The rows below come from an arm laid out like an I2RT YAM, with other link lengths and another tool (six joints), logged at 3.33 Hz.
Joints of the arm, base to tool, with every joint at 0 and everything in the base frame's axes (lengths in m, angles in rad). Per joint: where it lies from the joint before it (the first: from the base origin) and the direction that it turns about. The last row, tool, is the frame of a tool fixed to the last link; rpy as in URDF.
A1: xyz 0 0 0.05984 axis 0 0 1
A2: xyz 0.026 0.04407 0.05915 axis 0 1 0
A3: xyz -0.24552 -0.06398 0 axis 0 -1 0
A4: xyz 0.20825 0.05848 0.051 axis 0 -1 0
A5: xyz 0.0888 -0.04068 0.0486 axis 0 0 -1
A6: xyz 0.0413 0 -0.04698 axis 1 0 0
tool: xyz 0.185 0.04 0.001 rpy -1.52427 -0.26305 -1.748
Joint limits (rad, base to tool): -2.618..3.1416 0..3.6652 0..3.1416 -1.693..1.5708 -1.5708..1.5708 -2.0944..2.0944
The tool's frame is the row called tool.
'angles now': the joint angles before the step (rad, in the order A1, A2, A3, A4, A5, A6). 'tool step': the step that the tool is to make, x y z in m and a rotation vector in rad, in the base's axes. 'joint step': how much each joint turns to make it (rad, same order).
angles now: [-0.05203, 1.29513, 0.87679, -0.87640, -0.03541, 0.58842]
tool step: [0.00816, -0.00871, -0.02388, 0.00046, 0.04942, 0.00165]
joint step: [-0.03696, 0.12451, 0.00345, 0.07024, -0.00665, -0.03817]
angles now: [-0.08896, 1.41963, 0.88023, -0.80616, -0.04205, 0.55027]
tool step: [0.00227, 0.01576, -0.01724, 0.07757, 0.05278, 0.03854]
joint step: [-0.00921, 0.11377, 0.02119, 0.03004, -0.08014, -0.03301]
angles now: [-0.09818, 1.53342, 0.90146, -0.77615, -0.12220, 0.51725]
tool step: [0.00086, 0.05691, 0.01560, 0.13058, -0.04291, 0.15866]
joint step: [0.08703, -0.00413, 0.01023, 0.01206, -0.14315, -0.04832]
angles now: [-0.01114, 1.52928, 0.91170, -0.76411, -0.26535, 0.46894]
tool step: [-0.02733, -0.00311, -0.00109, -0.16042, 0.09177, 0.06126]
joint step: [0.12041, 0.00046, 0.08434, -0.17690, 0.16245, 0.03665]
